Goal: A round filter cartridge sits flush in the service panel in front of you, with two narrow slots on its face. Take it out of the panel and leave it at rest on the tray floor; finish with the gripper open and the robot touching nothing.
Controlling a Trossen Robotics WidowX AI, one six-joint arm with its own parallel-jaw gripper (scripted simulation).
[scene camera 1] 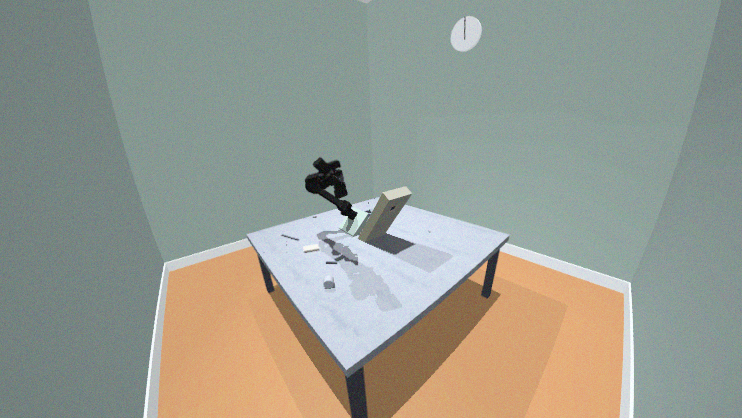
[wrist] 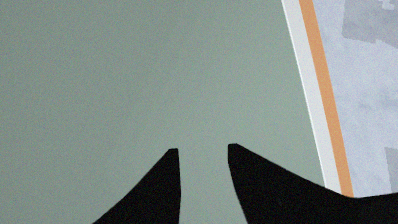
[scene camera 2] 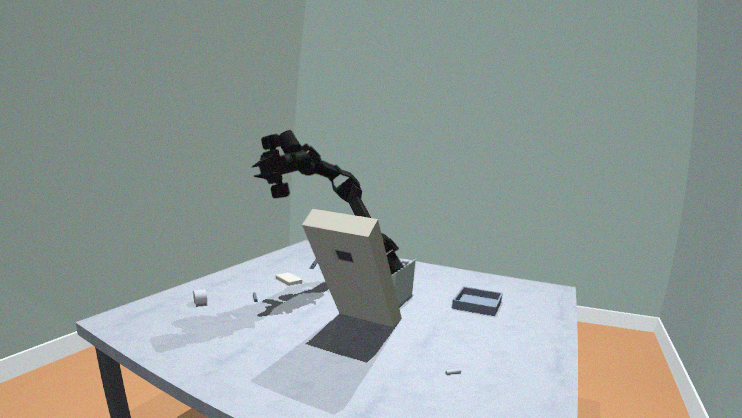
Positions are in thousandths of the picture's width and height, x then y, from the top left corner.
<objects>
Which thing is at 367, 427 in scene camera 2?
The gripper.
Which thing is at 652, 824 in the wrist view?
The gripper.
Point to a service panel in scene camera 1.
526, 487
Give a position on a service panel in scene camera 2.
At 471, 597
</objects>
